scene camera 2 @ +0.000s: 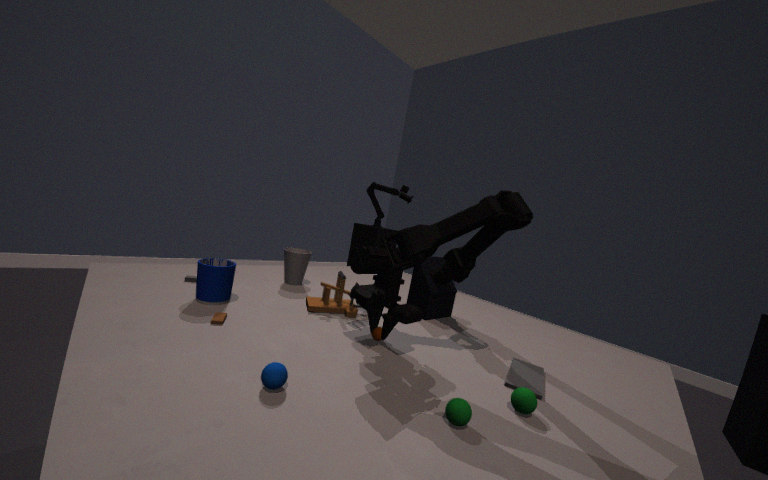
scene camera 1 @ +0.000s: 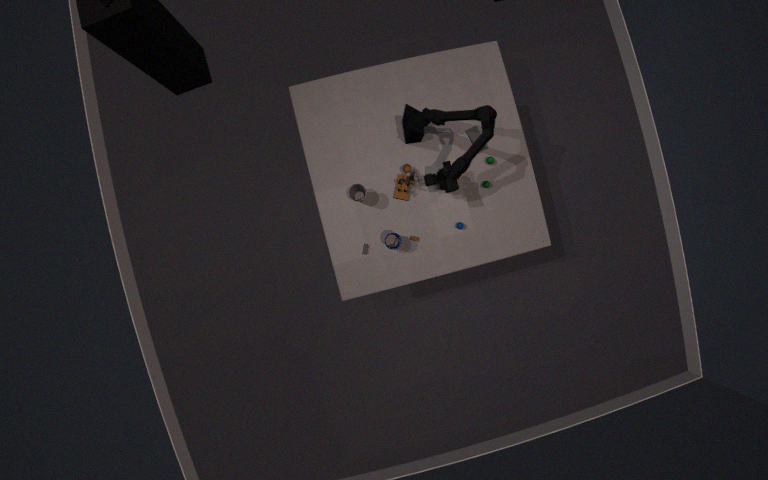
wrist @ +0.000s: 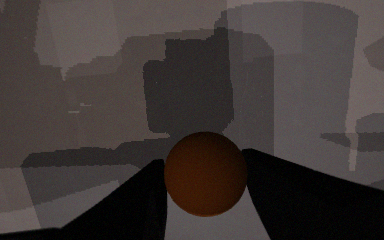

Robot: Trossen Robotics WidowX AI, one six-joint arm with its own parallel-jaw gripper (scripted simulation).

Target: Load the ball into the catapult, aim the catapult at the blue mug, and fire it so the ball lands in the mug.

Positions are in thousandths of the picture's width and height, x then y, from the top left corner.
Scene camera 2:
my gripper: 492, 701
blue mug: 281, 576
grey cup: 386, 545
grey flat plate: 679, 780
wooden catapult: 410, 634
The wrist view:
my gripper: 530, 685
